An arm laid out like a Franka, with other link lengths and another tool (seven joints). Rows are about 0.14 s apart.
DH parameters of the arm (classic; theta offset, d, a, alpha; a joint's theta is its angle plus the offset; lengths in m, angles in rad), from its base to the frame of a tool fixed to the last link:
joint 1: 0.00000 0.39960 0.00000 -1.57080
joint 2: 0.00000 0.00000 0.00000 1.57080
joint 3: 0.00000 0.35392 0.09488 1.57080
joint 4: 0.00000 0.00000 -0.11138 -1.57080
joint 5: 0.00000 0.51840 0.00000 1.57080
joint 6: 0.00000 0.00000 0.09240 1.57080
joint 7: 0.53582 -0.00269 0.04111 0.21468
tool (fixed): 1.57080 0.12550 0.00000 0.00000
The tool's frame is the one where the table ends.
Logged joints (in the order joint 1, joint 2, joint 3, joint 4, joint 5, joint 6, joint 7), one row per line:
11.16 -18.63 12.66 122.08 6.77 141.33 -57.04
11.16 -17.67 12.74 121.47 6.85 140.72 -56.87
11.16 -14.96 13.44 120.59 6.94 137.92 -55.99
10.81 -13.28 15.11 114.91 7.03 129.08 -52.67
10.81 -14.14 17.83 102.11 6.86 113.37 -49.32
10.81 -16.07 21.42 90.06 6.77 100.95 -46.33
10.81 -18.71 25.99 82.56 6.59 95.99 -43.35
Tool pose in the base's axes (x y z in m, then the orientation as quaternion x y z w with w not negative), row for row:
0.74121 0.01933 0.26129 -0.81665 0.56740 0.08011 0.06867
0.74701 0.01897 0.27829 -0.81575 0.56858 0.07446 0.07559
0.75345 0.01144 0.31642 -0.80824 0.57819 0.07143 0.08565
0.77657 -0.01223 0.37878 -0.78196 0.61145 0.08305 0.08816
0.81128 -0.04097 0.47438 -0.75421 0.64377 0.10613 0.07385
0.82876 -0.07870 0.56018 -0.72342 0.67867 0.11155 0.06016
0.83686 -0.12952 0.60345 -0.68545 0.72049 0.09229 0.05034
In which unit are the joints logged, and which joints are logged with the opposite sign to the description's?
The joints are logged in degrees. Opposite sign: joint 2, joint 3, joint 4.
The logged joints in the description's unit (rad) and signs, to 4 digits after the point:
0.1948 0.3252 -0.2210 -2.1307 0.1182 2.4667 -0.9955
0.1948 0.3084 -0.2224 -2.1201 0.1196 2.4560 -0.9926
0.1948 0.2611 -0.2346 -2.1047 0.1211 2.4072 -0.9772
0.1887 0.2318 -0.2637 -2.0056 0.1227 2.2529 -0.9193
0.1887 0.2468 -0.3112 -1.7822 0.1197 1.9787 -0.8608
0.1887 0.2805 -0.3738 -1.5718 0.1182 1.7619 -0.8086
0.1887 0.3266 -0.4536 -1.4409 0.1150 1.6753 -0.7566

